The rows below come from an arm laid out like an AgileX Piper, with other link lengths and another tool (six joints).
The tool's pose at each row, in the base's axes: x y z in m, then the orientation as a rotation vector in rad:
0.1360, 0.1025, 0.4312, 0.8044, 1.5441, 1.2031
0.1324, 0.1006, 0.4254, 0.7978, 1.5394, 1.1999
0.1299, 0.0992, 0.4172, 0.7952, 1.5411, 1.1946
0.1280, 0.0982, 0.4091, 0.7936, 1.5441, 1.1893
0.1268, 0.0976, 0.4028, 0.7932, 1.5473, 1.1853
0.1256, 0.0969, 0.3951, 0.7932, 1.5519, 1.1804
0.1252, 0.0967, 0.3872, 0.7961, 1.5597, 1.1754
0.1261, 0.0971, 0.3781, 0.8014, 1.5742, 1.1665
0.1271, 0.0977, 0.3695, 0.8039, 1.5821, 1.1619
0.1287, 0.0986, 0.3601, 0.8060, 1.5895, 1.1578
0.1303, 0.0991, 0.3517, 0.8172, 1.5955, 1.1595
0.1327, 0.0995, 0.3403, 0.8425, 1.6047, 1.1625
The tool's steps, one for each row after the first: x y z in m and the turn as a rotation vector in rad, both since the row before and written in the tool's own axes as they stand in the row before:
0.0011, -0.0059, -0.0038, -0.0047, -0.0034, -0.0061
0.0019, -0.0081, -0.0026, 0.0018, -0.0009, -0.0049
0.0021, -0.0079, -0.0019, 0.0030, -0.0002, -0.0043
0.0018, -0.0061, -0.0012, 0.0032, 0.0004, -0.0027
0.0021, -0.0074, -0.0011, 0.0046, 0.0008, -0.0030
0.0024, -0.0075, -0.0002, 0.0079, 0.0024, -0.0013
0.0030, -0.0085, 0.0014, 0.0144, 0.0048, -0.0021
0.0030, -0.0080, 0.0016, 0.0076, 0.0029, -0.0013
0.0033, -0.0087, 0.0024, 0.0069, 0.0029, -0.0012
0.0026, -0.0078, 0.0023, 0.0081, 0.0028, 0.0082
0.0032, -0.0107, 0.0033, 0.0162, 0.0029, 0.0182

